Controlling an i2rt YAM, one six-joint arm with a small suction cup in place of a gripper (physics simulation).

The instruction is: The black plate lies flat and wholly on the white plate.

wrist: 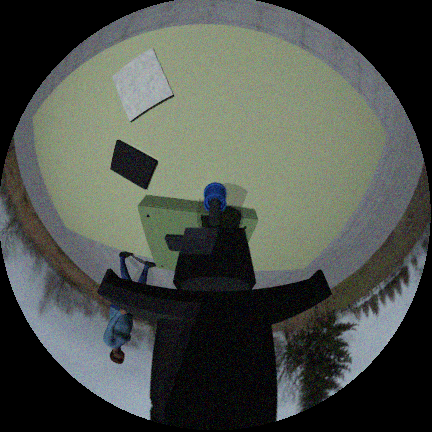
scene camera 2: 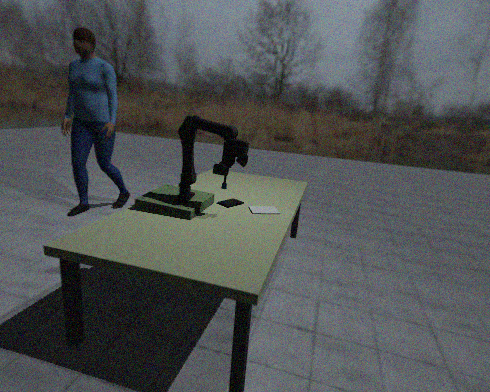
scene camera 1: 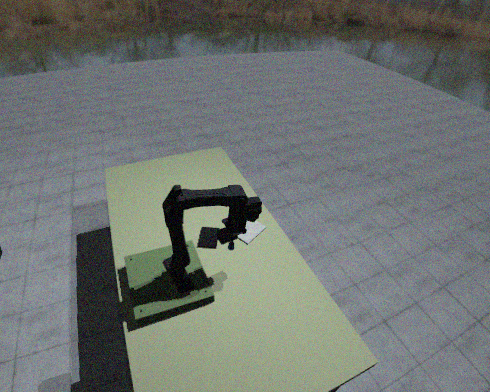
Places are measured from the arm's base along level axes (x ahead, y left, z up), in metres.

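Pixels of known places: hand, its tool point: (wrist: 214,192) (scene camera 2: 223,188) (scene camera 1: 231,247); arm's base, origin of its link: (scene camera 2: 184,198) (scene camera 1: 178,274).
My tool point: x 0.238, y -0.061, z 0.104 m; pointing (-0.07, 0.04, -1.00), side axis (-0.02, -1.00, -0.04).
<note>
Ahead of a thing's pixels: the offset from my tool point to its top centre. Level surfaces: height alone.
The black plate {0.151 m down, 0.006 m ahead, 0.236 m left} (scene camera 1: 208,237) (scene camera 2: 230,203) (wrist: 133,164) lies flat on the table, near the green base block. The white plate {0.156 m down, 0.221 m ahead, 0.177 m left} (scene camera 1: 253,232) (scene camera 2: 264,210) (wrist: 143,85) lies flat on the table, apart from the black plate and farther from the base; in scene camera 1 the arm hides part of it. My gripper, a small suction cup (scene camera 1: 231,245) (scene camera 2: 224,186) (wrist: 215,196), is open and holds nothing. It hangs above the table, off to the side of both plates, and shows blue in the wrist view.
The arm stands on a green base block (scene camera 1: 160,255) (scene camera 2: 170,192) (wrist: 165,225) on the pale yellow-green table {0.162 m down} (scene camera 1: 280,320) (scene camera 2: 175,250) (wrist: 280,125). A person (scene camera 2: 93,100) (wrist: 119,327) in blue is beyond the table on the paved floor.
</note>
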